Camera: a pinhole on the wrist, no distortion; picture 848 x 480 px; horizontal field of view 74.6 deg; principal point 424.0 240.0 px. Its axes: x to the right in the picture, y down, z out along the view. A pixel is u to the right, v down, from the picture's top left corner.
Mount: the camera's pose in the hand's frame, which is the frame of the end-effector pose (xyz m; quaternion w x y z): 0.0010 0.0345 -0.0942 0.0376 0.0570 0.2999 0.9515
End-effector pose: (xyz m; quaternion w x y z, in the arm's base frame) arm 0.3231 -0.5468 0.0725 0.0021 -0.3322 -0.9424 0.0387
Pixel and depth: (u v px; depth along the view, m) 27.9 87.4 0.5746
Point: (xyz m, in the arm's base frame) 0.2149 0.0865 -0.2181
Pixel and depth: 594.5 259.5 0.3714
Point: 0.5201 -0.4115 -0.1690
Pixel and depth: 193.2 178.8 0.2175
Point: 0.3330 -0.3460 -0.0036
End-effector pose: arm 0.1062 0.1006 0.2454 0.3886 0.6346 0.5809 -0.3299
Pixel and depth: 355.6 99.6 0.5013
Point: 0.5408 -0.0519 0.0626
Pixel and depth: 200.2 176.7 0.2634
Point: 0.3202 0.0819 0.0988
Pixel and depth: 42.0 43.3 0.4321
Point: 0.5196 0.1374 -0.0936
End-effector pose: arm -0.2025 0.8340 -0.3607 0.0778 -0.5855 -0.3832 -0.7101
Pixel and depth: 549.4 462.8 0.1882
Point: -0.0680 0.8365 -0.3375
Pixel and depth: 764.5 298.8 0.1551
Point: -0.0755 0.7581 -0.3711
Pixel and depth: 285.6 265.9 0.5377
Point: 0.1737 0.9112 -0.0347
